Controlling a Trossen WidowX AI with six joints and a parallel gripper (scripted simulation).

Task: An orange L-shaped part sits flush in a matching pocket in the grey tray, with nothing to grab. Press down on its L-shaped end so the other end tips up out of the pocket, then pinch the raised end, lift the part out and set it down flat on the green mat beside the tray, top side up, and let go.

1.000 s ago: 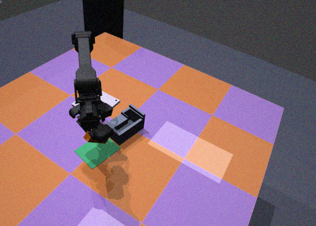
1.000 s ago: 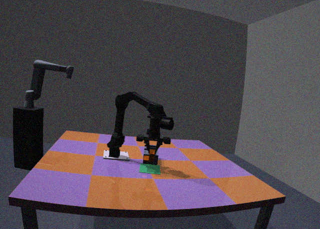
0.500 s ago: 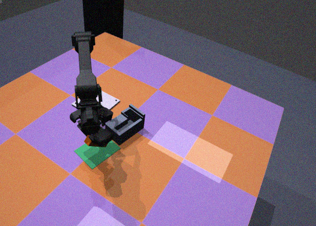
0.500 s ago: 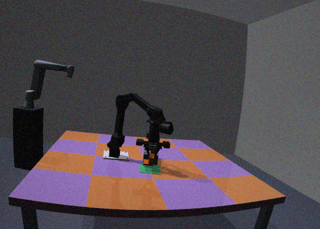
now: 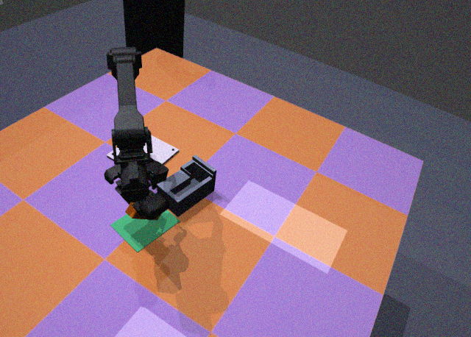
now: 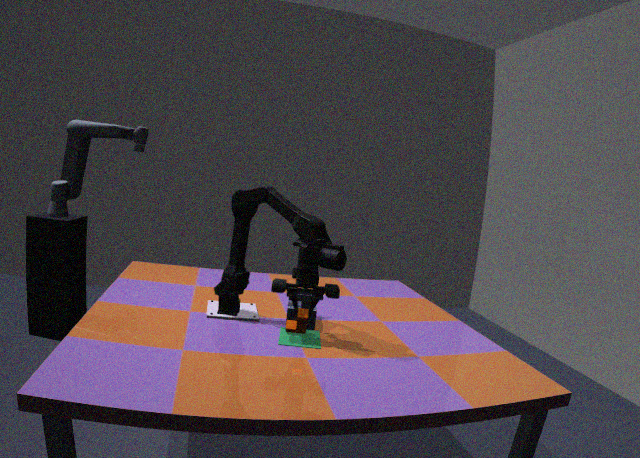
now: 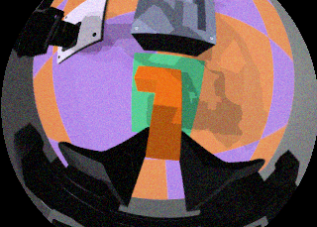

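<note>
My gripper tip is 2 cm to the right of the green mat and 9 cm above it. Also, from my gripper tip: orange L-shaped part 1 cm behind, 3 cm to the left, 3 cm below.
</note>
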